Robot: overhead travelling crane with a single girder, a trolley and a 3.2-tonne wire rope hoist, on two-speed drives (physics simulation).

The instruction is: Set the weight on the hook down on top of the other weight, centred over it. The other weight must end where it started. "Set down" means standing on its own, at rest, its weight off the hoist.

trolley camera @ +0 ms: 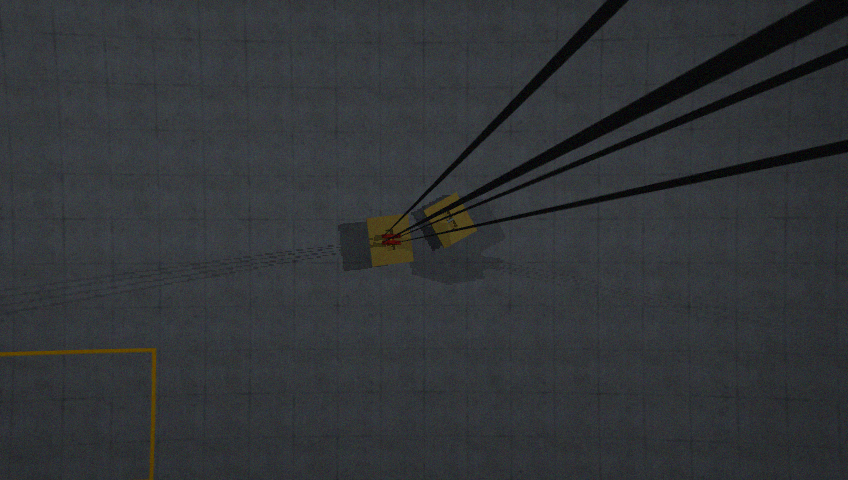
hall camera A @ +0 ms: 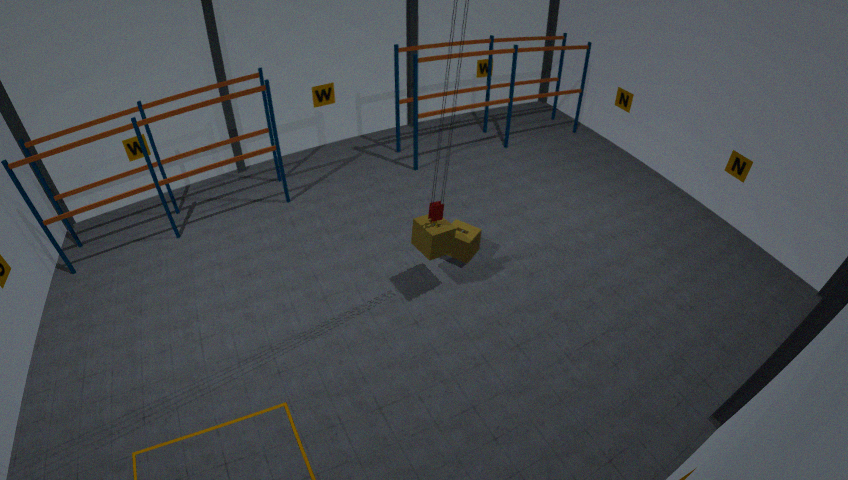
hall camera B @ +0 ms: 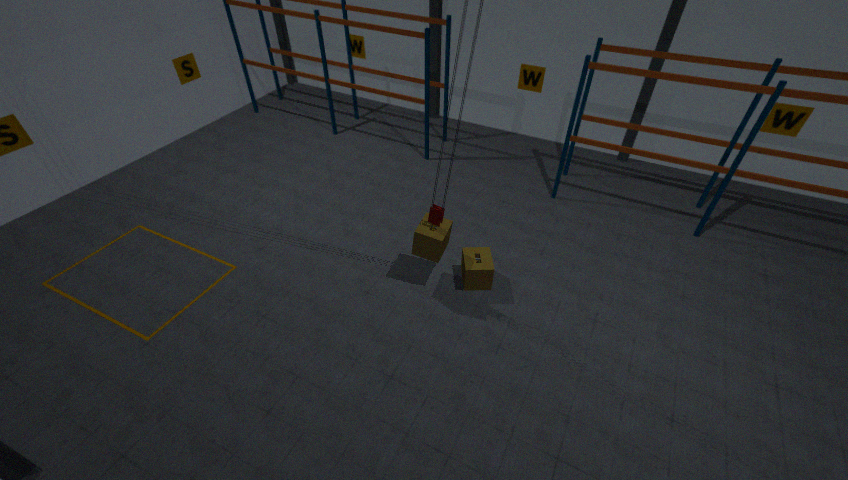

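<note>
My hook, under the red hook block point(hall camera A: 436, 210) point(hall camera B: 436, 214) point(trolley camera: 390, 239), is shut on a yellow block-shaped weight point(hall camera A: 425, 239) point(hall camera B: 430, 243) point(trolley camera: 401, 252), which hangs above the floor with its shadow apart from it in hall camera A. The other yellow weight point(hall camera A: 467, 245) point(hall camera B: 477, 278) point(trolley camera: 452, 237) stands on the floor. In the trolley view the hanging weight is left of and slightly lower than it, and the two tops do not overlap. The standing weight is turned relative to the hanging one. In hall camera A the hanging weight hides part of it.
A yellow floor rectangle point(hall camera A: 208, 429) point(hall camera B: 187, 246) point(trolley camera: 77, 352) is marked away from the weights. A blue and orange rack point(hall camera A: 155, 178) point(hall camera B: 427, 130) and a second rack point(hall camera A: 415, 136) point(hall camera B: 576, 107) stand along the W wall.
</note>
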